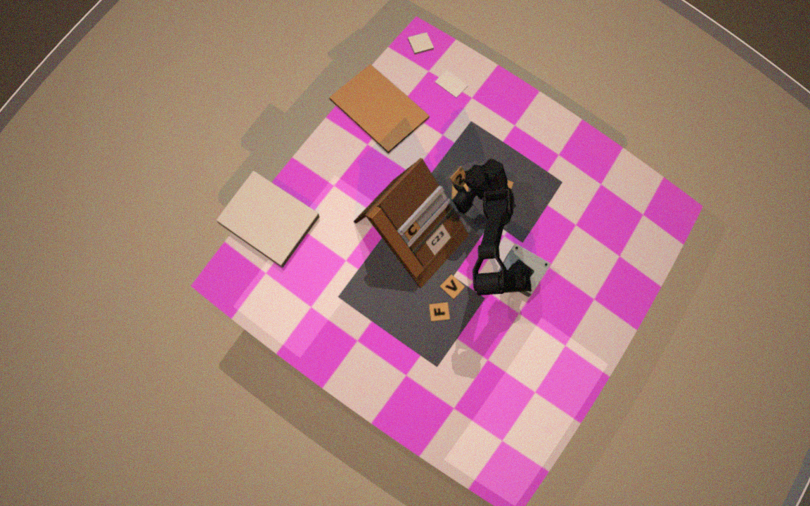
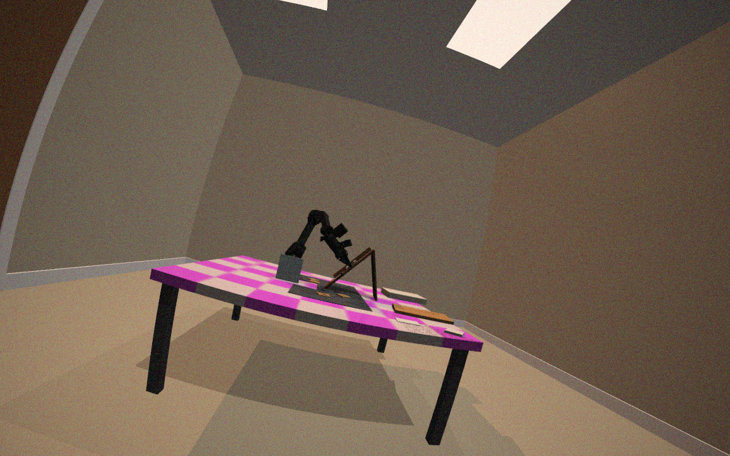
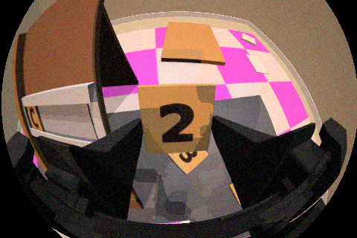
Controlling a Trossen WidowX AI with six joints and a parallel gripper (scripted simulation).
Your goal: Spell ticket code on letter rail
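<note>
Right now my gripper tip is 20 mm short of the c tile and 220 mm to the right of it. Also, from my gripper tip: 2 tile (right at my gripper tip); then white ticket (50 mm behind, 170 mm to the left, 90 mm below); then 3 tile (10 mm behind, 30 mm to the right, 160 mm below).
</note>
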